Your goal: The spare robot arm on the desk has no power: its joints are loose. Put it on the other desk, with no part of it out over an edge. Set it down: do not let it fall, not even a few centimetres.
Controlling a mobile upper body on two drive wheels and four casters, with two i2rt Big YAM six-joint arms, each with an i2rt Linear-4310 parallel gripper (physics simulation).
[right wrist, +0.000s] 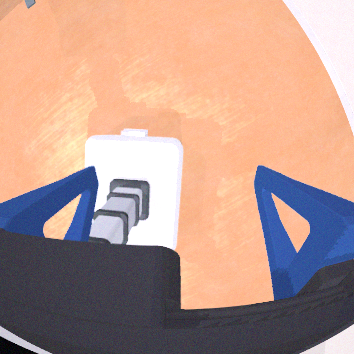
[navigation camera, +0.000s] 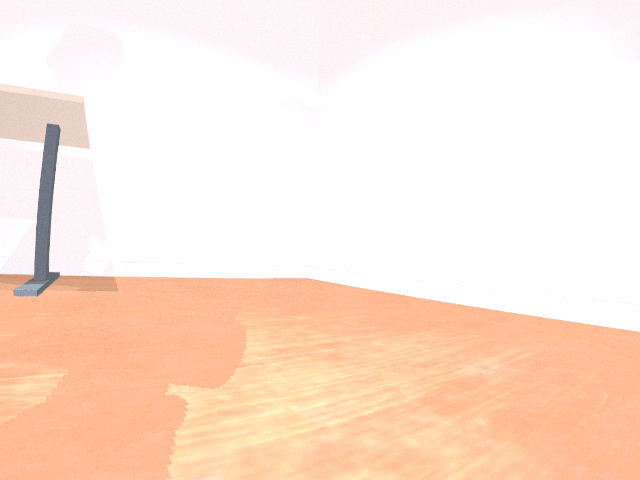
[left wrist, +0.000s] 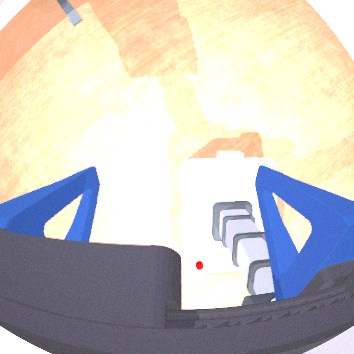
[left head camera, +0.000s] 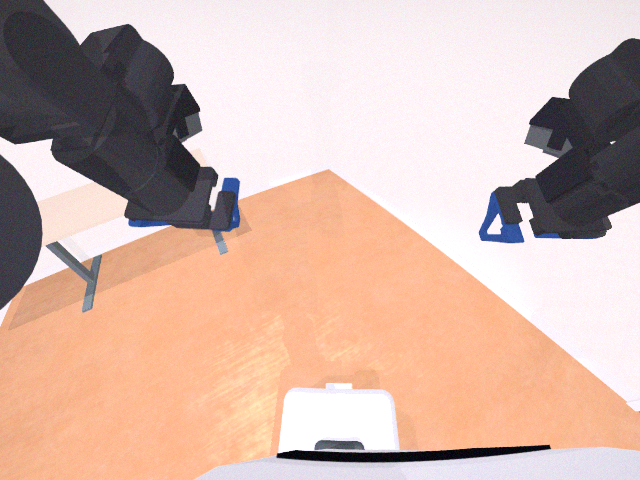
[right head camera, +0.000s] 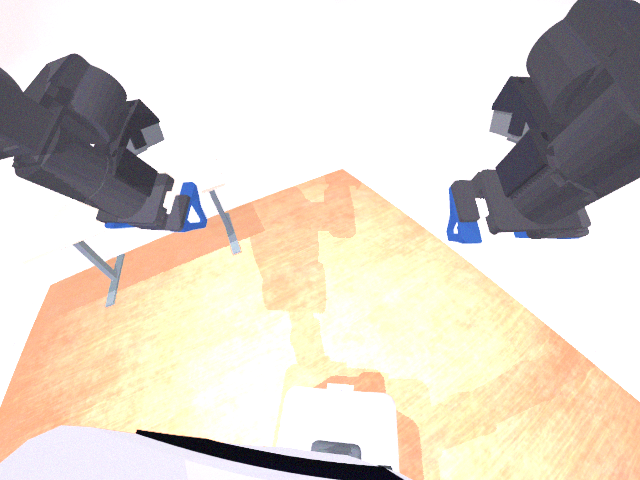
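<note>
The spare robot arm does not show in any view. One desk [left head camera: 77, 206] [navigation camera: 31, 116] with a pale wooden top and grey legs stands at the left, by the wall; its top is partly hidden by my left arm in the left head camera and washed out in the right head camera. I cannot tell which of the two desks it is. My left gripper [left head camera: 183, 226] [right head camera: 155, 227] [left wrist: 176, 174] is open and empty, held high over the floor, and overlaps the desk in the left head camera. My right gripper [left head camera: 527, 236] [right head camera: 506, 236] [right wrist: 175, 173] is open and empty, high at the right.
My white base [left head camera: 338, 418] [right head camera: 338, 423] [right wrist: 160, 160] shows at the bottom centre. A grey desk leg [right head camera: 224, 222] [navigation camera: 46, 201] stands on a flat foot at the left. White walls [left head camera: 361, 103] [navigation camera: 413, 180] meet in a corner ahead, and one runs along the right.
</note>
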